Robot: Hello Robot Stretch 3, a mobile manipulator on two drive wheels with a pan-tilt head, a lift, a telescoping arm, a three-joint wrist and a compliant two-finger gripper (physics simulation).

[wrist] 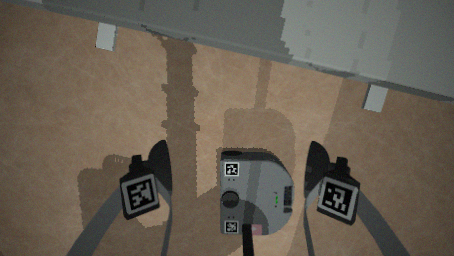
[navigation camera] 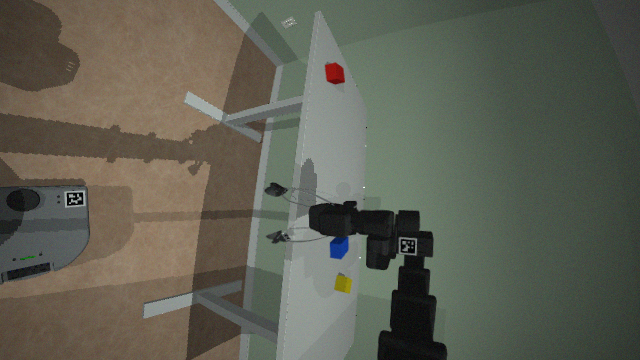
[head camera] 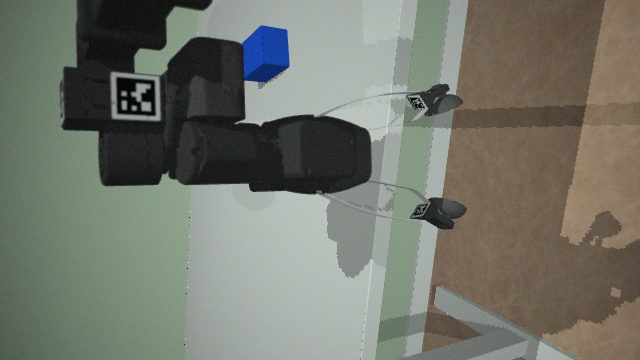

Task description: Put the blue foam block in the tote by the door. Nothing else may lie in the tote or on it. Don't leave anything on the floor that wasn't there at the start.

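Places are measured from the robot's base along level axes (x down, y ahead, z right), in millimetres.
Pixels of known places: gripper, fingertip midpoint: (wrist: 237, 159) (navigation camera: 267, 212) (head camera: 456, 156); robot's base, link origin: (wrist: 232, 184) (navigation camera: 24, 199).
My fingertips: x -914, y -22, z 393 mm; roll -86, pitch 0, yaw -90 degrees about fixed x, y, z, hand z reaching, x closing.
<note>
Ahead of a thing's pixels: the offset from my fingertips to its top centre. Level surfaces: height alone.
The blue foam block @(dy -189, dx -81, dz +349 mm) (head camera: 270, 50) (navigation camera: 339, 248) lies on the white table @(dx -36 mm) (head camera: 280, 300) (navigation camera: 330, 130) (wrist: 240, 25), beside the wrist and arm; in the head view the wrist covers part of its edge. My gripper (head camera: 450, 156) (navigation camera: 275, 213) (wrist: 237, 159) is open and empty. Its fingers are wide apart and reach out past the table's long front edge, above floor level, with the floor and my base visible between them in the wrist view. The block is off to one side of the gripper body, not between the fingers. The tote does not show in these views.
A yellow block @(dy -379, dx -81, dz +398 mm) (navigation camera: 343, 284) lies on the table near the blue one, and a red block @(dy +504, dx -81, dz +330 mm) (navigation camera: 334, 73) lies toward the table's far end. Table legs (head camera: 480, 345) (navigation camera: 265, 111) stand on the floor. My base (navigation camera: 45, 235) (wrist: 265, 175) is in front of the table. A green wall runs behind the table.
</note>
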